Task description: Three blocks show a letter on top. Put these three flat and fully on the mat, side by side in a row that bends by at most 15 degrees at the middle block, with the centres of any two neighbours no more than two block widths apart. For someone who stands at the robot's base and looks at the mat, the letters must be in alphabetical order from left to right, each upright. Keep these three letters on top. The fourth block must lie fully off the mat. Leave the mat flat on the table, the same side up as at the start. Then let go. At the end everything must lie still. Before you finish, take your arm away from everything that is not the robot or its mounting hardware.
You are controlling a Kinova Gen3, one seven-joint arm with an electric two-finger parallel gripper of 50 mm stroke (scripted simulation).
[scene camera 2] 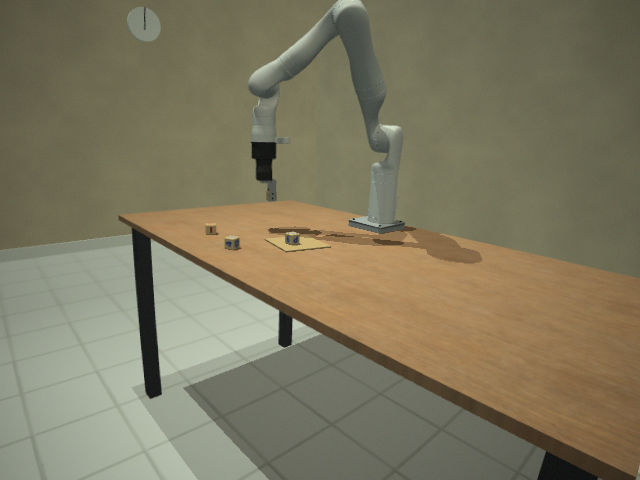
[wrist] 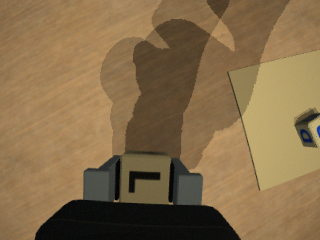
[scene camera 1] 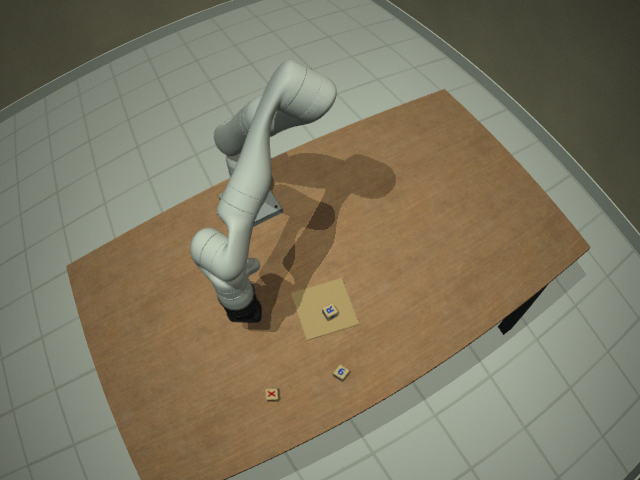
Path:
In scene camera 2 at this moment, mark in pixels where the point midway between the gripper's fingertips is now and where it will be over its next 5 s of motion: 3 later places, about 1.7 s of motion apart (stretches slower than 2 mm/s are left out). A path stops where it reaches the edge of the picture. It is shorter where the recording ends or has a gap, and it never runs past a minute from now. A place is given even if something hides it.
The gripper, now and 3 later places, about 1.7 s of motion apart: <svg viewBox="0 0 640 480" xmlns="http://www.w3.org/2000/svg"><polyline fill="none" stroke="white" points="271,200 307,209 310,241 309,224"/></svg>

